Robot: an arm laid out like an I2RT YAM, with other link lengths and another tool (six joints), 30 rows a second.
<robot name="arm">
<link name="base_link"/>
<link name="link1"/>
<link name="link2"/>
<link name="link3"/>
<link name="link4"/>
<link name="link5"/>
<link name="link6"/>
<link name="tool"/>
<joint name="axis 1" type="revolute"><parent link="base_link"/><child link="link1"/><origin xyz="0 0 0.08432"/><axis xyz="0 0 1"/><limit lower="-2.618" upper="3.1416"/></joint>
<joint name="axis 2" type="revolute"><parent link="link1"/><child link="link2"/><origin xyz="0.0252 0.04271 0.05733" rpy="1.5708 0 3.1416"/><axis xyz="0 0 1"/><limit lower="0" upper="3.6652"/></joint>
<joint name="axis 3" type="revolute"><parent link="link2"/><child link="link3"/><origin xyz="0.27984 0 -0.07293" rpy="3.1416 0 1.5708"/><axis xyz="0 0 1"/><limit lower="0" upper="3.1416"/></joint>
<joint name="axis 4" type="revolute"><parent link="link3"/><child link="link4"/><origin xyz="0.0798 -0.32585 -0.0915" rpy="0 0 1.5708"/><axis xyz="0 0 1"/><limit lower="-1.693" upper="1.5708"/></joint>
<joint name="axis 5" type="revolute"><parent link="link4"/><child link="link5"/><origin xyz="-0.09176 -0.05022 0.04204" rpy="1.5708 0 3.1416"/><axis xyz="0 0 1"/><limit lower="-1.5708" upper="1.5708"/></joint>
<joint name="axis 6" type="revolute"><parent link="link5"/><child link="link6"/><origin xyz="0.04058 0 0.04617" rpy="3.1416 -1.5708 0"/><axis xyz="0 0 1"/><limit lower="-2.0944" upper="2.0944"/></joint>
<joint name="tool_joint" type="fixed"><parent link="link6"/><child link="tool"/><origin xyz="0.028 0.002 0.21" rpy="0.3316 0 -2.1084"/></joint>
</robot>
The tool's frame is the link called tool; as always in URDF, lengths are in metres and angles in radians.
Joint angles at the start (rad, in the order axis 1, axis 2, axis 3, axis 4, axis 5, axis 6):
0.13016 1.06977 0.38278 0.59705 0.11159 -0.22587
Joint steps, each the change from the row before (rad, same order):
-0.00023 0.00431 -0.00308 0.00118 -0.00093 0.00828
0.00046 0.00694 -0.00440 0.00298 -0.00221 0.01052
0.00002 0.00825 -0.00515 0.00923 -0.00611 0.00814
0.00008 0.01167 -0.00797 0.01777 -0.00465 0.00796
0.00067 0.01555 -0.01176 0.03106 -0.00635 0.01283
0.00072 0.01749 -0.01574 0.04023 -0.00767 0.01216
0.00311 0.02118 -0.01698 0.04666 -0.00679 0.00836
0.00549 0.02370 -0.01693 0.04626 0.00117 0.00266
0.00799 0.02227 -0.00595 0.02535 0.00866 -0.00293
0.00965 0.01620 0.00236 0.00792 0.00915 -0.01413
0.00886 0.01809 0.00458 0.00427 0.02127 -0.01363
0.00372 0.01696 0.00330 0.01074 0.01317 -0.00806
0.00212 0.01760 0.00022 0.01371 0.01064 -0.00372
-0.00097 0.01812 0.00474 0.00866 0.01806 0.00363
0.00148 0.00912 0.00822 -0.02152 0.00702 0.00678
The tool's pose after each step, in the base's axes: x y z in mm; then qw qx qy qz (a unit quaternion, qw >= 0). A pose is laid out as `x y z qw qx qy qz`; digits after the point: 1 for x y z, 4 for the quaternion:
527.0 56.3 184.2 0.3784 -0.6298 0.1779 -0.6546
526.5 57.3 178.8 0.3811 -0.6309 0.1821 -0.6508
526.2 59.0 174.5 0.3850 -0.6313 0.1840 -0.6476
525.9 60.4 169.5 0.3886 -0.6307 0.1858 -0.6454
525.4 62.7 164.6 0.3951 -0.6275 0.1879 -0.6440
524.3 65.2 159.5 0.4023 -0.6234 0.1889 -0.6433
522.9 68.6 154.0 0.4091 -0.6197 0.1877 -0.6430
521.1 71.0 147.4 0.4120 -0.6176 0.1864 -0.6435
520.5 72.9 141.3 0.4103 -0.6192 0.1857 -0.6432
521.0 75.4 137.3 0.4056 -0.6242 0.1811 -0.6427
521.9 74.6 132.5 0.3960 -0.6292 0.1806 -0.6440
523.1 73.2 129.6 0.3899 -0.6311 0.1806 -0.6458
523.6 71.7 125.6 0.3853 -0.6325 0.1820 -0.6468
525.3 67.0 122.2 0.3788 -0.6320 0.1892 -0.6491
525.9 66.3 115.2 0.3753 -0.6381 0.1960 -0.6431

